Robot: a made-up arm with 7 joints.
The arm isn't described. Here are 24 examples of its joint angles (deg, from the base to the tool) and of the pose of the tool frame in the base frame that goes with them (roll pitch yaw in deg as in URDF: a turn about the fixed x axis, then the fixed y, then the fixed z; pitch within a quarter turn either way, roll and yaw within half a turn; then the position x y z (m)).
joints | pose
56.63 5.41 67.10 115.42 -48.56 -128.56 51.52 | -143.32 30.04 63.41 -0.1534 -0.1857 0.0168
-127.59 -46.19 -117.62 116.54 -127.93 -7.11 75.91 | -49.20 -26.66 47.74 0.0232 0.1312 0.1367
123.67 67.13 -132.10 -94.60 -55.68 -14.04 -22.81 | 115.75 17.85 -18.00 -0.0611 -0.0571 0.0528
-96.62 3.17 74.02 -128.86 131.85 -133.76 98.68 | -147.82 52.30 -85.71 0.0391 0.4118 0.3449
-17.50 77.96 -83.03 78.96 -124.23 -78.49 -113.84 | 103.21 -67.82 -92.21 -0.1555 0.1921 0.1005
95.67 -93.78 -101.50 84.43 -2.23 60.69 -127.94 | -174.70 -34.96 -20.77 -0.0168 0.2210 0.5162
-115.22 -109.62 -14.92 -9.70 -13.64 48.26 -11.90 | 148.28 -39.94 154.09 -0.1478 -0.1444 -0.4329
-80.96 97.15 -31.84 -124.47 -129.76 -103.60 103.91 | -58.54 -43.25 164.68 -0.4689 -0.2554 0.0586
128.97 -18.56 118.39 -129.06 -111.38 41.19 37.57 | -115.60 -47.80 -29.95 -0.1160 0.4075 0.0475
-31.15 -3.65 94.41 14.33 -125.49 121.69 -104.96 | -110.62 -7.22 -70.84 0.0901 -0.0723 0.5747
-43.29 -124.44 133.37 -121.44 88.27 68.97 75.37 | -113.81 41.28 107.89 0.0404 0.1609 0.0732
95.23 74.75 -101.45 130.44 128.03 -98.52 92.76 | 52.83 51.13 22.20 0.3098 0.0961 0.2431
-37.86 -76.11 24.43 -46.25 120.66 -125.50 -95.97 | 38.35 20.13 -20.99 0.5960 0.1560 0.2905
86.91 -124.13 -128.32 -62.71 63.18 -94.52 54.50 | -175.18 55.93 49.64 0.1766 -0.2257 0.4929
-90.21 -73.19 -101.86 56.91 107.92 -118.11 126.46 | -48.76 0.70 -47.29 0.3161 0.2371 -0.1315
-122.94 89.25 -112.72 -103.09 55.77 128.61 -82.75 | -64.12 73.04 -51.55 -0.1023 -0.2279 0.1625
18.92 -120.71 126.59 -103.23 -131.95 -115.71 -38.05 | -126.40 -0.25 -174.75 0.3392 0.3820 0.1691
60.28 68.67 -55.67 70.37 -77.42 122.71 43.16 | 134.42 65.54 10.14 -0.1166 0.1206 0.1178
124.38 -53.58 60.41 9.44 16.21 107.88 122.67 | -128.95 -32.16 61.49 -0.6171 0.1193 0.0219
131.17 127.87 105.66 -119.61 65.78 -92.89 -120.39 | -18.80 71.34 16.62 0.0889 0.3272 0.3742
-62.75 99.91 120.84 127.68 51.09 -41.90 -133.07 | -104.86 -58.69 -9.51 -0.2953 -0.0181 -0.0160
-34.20 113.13 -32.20 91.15 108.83 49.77 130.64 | -139.49 -1.27 38.06 -0.2596 0.1975 -0.0468
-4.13 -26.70 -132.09 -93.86 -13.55 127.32 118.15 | 167.67 5.05 177.46 0.3009 -0.0892 0.0922
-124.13 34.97 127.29 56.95 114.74 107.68 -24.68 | -46.65 -20.70 42.86 0.2699 -0.0841 0.3635
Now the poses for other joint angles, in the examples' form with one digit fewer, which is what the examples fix.
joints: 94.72 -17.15 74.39 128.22 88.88 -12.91 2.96
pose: -56.7 69.8 -119.2 -0.085 -0.054 0.143
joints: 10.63 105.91 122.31 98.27 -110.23 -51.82 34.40
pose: -92.1 -38.7 -98.2 0.202 0.027 -0.285
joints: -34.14 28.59 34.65 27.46 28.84 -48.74 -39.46
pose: 52.9 56.9 -34.5 -0.189 0.033 0.513
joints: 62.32 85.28 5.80 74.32 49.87 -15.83 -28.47
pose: 67.9 -28.3 -39.4 0.002 0.014 -0.134
